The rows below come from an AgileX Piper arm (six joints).
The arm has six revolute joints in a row. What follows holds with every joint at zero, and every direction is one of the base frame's.
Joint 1 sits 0.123 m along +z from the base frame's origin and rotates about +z.
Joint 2 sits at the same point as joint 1 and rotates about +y.
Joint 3 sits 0.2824 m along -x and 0.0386 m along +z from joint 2 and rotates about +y.
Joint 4 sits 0.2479 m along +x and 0.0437 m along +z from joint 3 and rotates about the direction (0.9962, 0, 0.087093).
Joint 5 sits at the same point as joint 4 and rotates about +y.
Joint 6 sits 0.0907 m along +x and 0.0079 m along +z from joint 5 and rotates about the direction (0.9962, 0, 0.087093).
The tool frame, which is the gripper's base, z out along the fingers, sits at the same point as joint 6; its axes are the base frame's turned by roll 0, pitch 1.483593 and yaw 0 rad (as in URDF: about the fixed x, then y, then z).
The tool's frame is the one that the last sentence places.
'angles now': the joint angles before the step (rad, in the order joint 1, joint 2, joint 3, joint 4, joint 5, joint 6). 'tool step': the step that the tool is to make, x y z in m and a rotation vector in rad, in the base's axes. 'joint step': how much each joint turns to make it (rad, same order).
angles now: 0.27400 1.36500 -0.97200 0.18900 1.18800 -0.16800
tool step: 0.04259 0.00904 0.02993 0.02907 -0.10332 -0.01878
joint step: -0.00999 0.10199 -0.21497 -0.00100 0.00398 0.01001
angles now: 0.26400 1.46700 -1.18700 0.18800 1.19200 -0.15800
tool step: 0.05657 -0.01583 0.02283 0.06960 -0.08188 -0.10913
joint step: -0.10501 0.14301 -0.23900 0.05201 0.00199 -0.00301
